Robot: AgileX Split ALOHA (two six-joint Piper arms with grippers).
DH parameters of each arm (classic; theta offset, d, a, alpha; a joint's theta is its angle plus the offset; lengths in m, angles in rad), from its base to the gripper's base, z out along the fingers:
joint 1: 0 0.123 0 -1.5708
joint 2: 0.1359 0 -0.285 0
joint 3: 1.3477 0 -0.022 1.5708
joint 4: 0 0.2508 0 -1.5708
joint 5: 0 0 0.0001 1.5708
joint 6: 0 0.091 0 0
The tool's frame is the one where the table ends.
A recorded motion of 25 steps. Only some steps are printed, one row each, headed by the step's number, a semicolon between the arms.
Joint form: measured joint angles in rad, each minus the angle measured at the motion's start. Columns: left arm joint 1, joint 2, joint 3, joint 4, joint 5, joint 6; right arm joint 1, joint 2, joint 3, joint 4, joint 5, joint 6.
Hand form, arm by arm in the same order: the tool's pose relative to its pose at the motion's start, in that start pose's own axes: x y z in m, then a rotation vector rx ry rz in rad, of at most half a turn. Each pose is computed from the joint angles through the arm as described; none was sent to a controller.
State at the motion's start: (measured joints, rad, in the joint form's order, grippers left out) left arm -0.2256 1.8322 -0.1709 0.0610 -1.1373 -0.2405; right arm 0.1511 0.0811 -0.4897 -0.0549 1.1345 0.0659
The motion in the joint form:
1: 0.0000 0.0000 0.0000 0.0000 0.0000 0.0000; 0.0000 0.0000 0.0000 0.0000 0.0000 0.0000
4: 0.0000 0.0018 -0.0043 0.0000 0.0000 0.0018; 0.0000 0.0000 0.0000 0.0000 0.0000 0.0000
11: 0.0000 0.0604 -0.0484 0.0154 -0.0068 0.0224; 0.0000 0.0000 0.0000 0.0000 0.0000 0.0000
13: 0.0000 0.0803 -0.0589 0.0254 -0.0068 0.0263; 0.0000 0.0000 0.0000 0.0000 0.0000 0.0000
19: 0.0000 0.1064 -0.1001 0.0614 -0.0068 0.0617; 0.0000 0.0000 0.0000 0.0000 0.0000 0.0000
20: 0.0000 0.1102 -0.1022 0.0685 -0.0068 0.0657; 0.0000 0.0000 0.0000 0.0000 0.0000 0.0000
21: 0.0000 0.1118 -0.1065 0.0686 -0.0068 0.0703; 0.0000 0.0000 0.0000 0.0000 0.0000 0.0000
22: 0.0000 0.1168 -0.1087 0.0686 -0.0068 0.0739; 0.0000 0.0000 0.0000 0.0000 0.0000 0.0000
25: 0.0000 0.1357 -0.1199 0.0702 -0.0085 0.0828; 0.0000 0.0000 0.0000 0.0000 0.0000 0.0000
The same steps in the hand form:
1: 0.0000 0.0000 0.0000 0.0000 0.0000 0.0000; 0.0000 0.0000 0.0000 0.0000 0.0000 0.0000
4: -0.0006 -0.0001 0.0011 0.0005 -0.0024 0.0019; 0.0000 0.0000 0.0000 0.0000 0.0000 0.0000
11: 0.0019 -0.0001 0.0145 0.0128 0.0083 0.0281; 0.0000 0.0000 0.0000 0.0000 0.0000 0.0000
13: 0.0042 -0.0002 0.0181 0.0199 0.0195 0.0355; 0.0000 0.0000 0.0000 0.0000 0.0000 0.0000
19: 0.0020 -0.0031 0.0287 0.0549 0.0112 0.0868; 0.0000 0.0000 0.0000 0.0000 0.0000 0.0000
20: 0.0026 -0.0036 0.0294 0.0610 0.0140 0.0935; 0.0000 0.0000 0.0000 0.0000 0.0000 0.0000
21: 0.0021 -0.0036 0.0305 0.0616 0.0113 0.0984; 0.0000 0.0000 0.0000 0.0000 0.0000 0.0000
22: 0.0028 -0.0034 0.0313 0.0611 0.0139 0.1018; 0.0000 0.0000 0.0000 0.0000 0.0000 0.0000
25: 0.0046 -0.0030 0.0349 0.0618 0.0198 0.1106; 0.0000 0.0000 0.0000 0.0000 0.0000 0.0000

